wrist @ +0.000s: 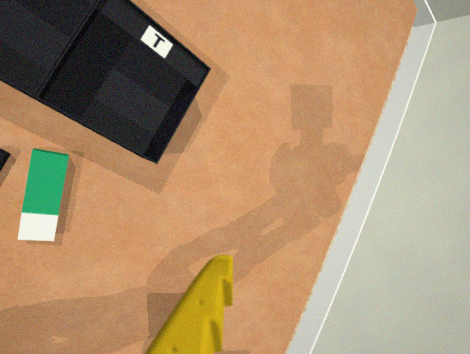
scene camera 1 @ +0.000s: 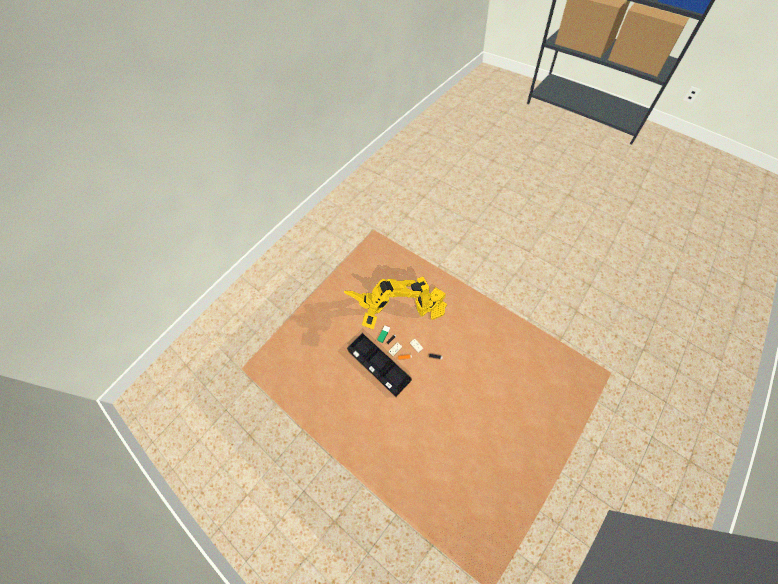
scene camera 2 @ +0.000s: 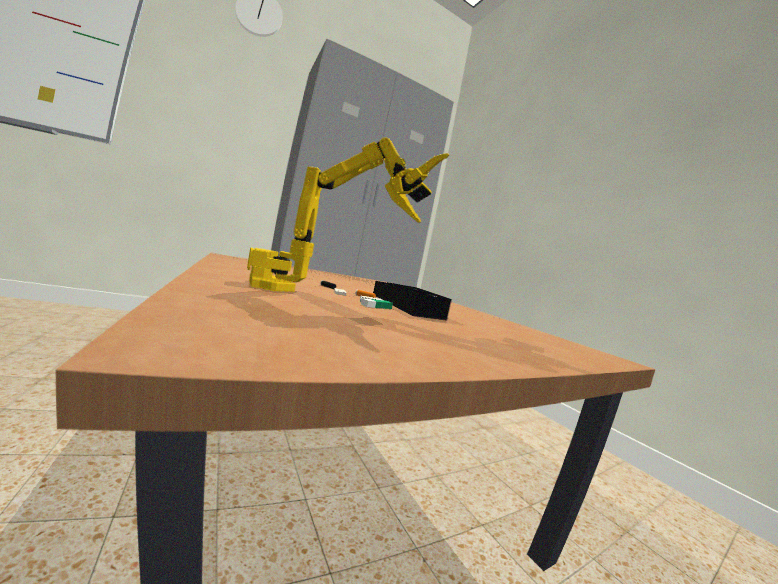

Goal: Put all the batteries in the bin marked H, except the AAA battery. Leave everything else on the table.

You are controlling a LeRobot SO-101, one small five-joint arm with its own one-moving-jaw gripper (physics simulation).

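Frame: origin at the arm's base, x right, y back, z down, level; centimetres.
Seen in the pictures: hand, its tool point: [wrist: 232, 273] [scene camera 1: 363, 317] [scene camera 2: 419, 219]; arm's base, origin of its link: [scene camera 1: 429, 311] [scene camera 2: 279, 287].
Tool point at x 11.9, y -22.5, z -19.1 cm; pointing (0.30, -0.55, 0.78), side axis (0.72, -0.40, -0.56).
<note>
Offsets run from my tool point to a thing's middle. "*": to the spot under its first point.
A black bin row {* dx -14.0, dy -10.6, dz +15.3 cm} [scene camera 1: 380, 377] [scene camera 2: 414, 302] [wrist: 95, 120] has three compartments. The end compartment in the wrist view reads T; the other labels are too small to read or out of view. A long dark piece {dx -24.8, dy +8.4, dz +18.4 cm} [scene camera 1: 434, 356] [scene camera 2: 328, 284], a short dark piece {dx -7.1, dy +3.9, dz +18.6 cm} [scene camera 1: 390, 339] [wrist: 2, 160] and an orange piece {dx -15.7, dy +1.4, dz +18.4 cm} [scene camera 1: 404, 357] [scene camera 2: 365, 293] lie beside the bins. They look like batteries, but their types cannot be read. My gripper [scene camera 2: 433, 188] is fully open and empty, high above the table. In the wrist view one notched jaw shows, to the lower right of the bins.
A green-and-white block {dx -3.5, dy +3.8, dz +18.4 cm} [scene camera 1: 383, 334] [scene camera 2: 382, 304] [wrist: 44, 190] lies near the T end of the bins. Two whitish pieces, one dotted {dx -10.8, dy +1.7, dz +18.7 cm} [scene camera 1: 395, 348] and one plain {dx -16.4, dy +7.7, dz +18.7 cm} [scene camera 1: 416, 345], lie among the dark and orange pieces. The table edge shows at the right in the wrist view.
</note>
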